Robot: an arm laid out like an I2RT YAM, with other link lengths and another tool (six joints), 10 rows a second.
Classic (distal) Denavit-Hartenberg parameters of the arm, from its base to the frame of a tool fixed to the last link. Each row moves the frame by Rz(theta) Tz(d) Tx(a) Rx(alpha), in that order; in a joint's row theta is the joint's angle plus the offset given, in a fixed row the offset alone. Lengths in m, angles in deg.
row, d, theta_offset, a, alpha
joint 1, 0.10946, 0.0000, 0.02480, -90.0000
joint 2, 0.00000, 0.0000, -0.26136, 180.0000
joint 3, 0.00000, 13.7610, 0.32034, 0.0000
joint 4, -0.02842, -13.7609, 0.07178, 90.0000
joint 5, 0.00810, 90.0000, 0.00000, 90.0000
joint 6, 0.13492, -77.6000, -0.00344, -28.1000
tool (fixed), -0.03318, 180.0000, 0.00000, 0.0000
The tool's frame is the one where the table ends.
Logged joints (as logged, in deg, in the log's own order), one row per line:
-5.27, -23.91, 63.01, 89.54, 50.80, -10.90
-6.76, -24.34, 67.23, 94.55, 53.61, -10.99
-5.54, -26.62, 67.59, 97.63, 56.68, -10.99
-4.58, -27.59, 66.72, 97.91, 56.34, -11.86
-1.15, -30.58, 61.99, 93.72, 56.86, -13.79
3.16, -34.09, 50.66, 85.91, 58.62, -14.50
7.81, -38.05, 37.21, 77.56, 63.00, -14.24
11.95, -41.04, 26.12, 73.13, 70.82, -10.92
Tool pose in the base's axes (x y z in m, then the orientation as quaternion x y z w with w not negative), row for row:
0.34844, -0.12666, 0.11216, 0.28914, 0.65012, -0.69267, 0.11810
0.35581, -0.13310, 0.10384, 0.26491, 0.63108, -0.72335, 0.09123
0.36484, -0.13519, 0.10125, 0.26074, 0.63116, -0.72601, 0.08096
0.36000, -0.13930, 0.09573, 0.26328, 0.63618, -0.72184, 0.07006
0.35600, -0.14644, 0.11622, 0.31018, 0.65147, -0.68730, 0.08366
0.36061, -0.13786, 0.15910, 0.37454, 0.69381, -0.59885, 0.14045
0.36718, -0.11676, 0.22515, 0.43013, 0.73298, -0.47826, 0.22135
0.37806, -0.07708, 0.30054, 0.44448, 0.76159, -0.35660, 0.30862
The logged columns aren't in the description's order. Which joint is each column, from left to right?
Columns, left to right: joint 6, joint 4, joint 5, joint 2, joint 3, joint 1.
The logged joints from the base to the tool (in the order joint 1, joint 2, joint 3, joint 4, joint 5, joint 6), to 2 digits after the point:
-10.90, 89.54, 50.80, -23.91, 63.01, -5.27
-10.99, 94.55, 53.61, -24.34, 67.23, -6.76
-10.99, 97.63, 56.68, -26.62, 67.59, -5.54
-11.86, 97.91, 56.34, -27.59, 66.72, -4.58
-13.79, 93.72, 56.86, -30.58, 61.99, -1.15
-14.50, 85.91, 58.62, -34.09, 50.66, 3.16
-14.24, 77.56, 63.00, -38.05, 37.21, 7.81
-10.92, 73.13, 70.82, -41.04, 26.12, 11.95

